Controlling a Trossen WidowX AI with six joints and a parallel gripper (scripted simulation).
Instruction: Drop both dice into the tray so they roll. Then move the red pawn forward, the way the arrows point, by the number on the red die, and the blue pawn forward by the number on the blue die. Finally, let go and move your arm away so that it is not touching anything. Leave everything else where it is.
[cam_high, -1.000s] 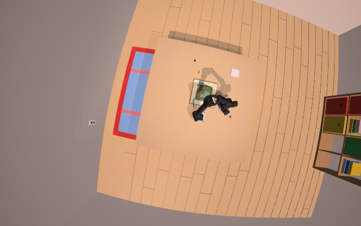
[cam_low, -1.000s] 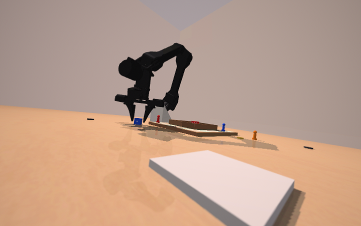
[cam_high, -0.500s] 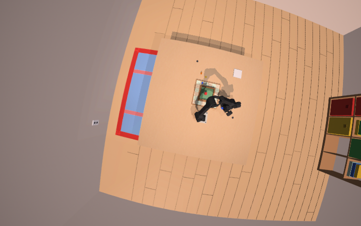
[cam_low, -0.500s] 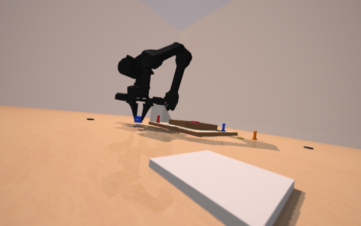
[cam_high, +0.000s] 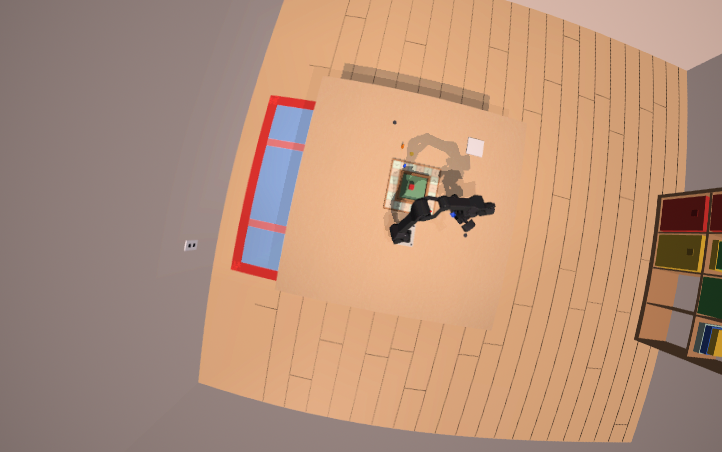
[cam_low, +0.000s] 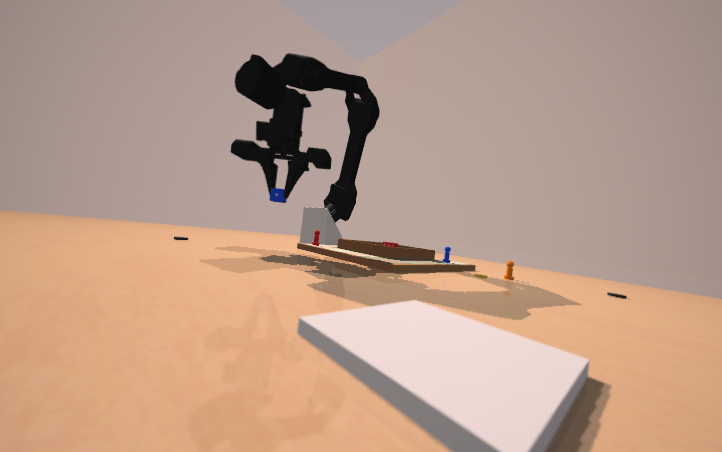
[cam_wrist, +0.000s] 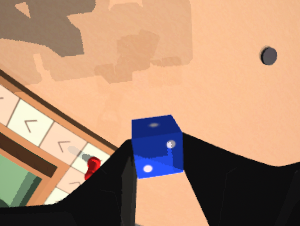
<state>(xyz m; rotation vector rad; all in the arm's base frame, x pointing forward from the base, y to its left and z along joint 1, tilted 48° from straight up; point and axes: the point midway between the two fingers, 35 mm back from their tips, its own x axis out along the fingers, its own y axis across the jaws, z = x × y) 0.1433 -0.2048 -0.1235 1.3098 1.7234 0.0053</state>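
Right now the red pawn is 10 cm to the left of my gripper tip, 8 cm below it and 1 cm ahead of it. Also, from my gripper tip: small yellow piece 32 cm ahead, 24 cm to the left, 10 cm below; then blue pawn 27 cm to the left, 24 cm ahead, 8 cm below; then tray 21 cm to the left, 13 cm ahead, 10 cm below.
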